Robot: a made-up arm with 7 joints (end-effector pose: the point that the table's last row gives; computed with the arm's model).
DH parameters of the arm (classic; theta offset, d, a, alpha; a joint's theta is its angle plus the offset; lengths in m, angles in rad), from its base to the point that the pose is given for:
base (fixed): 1.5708 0.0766 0 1.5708
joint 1: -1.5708 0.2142 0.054 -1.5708
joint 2: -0.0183 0 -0.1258 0
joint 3: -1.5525 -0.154 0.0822 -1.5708
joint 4: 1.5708 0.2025 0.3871 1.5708
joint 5: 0 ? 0.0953 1.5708
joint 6: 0 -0.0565 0.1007 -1.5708
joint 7: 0 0.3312 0.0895 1.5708
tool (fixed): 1.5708 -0.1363 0 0
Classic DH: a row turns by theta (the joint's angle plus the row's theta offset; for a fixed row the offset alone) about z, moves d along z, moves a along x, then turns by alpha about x.
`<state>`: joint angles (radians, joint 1 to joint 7).
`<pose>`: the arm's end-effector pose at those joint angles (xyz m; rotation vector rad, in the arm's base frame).
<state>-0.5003 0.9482 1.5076 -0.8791 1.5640 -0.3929 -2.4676</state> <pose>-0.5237 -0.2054 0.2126 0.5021 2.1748 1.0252</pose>
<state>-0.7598 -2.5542 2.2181 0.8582 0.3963 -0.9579 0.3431</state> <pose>-0.0326 -1.0807 -0.0409 0.4379 -1.0442 -1.3021</pose>
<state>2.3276 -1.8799 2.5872 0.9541 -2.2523 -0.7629 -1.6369</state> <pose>0.2767 0.2209 -0.0857 -1.9466 -0.1818 0.3821</pose>
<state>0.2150 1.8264 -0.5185 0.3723 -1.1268 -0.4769 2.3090</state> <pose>0.3564 -0.6617 -0.3902 0.8714 0.5690 -0.7789</pose>
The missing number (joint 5, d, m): 0.0297
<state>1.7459 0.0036 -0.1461 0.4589 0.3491 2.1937 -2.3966</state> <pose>0.1599 0.0081 -0.2241 -0.4899 -1.2994 -1.2776</pose>
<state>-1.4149 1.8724 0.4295 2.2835 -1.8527 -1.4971 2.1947</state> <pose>0.6518 -0.0636 0.1012 2.7830 -1.3695 0.1749</pose>
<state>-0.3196 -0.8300 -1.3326 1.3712 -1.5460 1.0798 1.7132</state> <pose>0.6877 -0.3934 0.1491 1.2658 -0.8542 0.2954</pose>
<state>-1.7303 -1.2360 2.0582 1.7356 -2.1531 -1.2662 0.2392</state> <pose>0.1605 0.3573 0.1043 1.5171 -0.0775 0.4860</pose>
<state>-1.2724 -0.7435 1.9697 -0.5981 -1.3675 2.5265 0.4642</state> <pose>-0.1965 -0.5466 0.6566 -0.7079 -2.5545 -0.6024</pose>
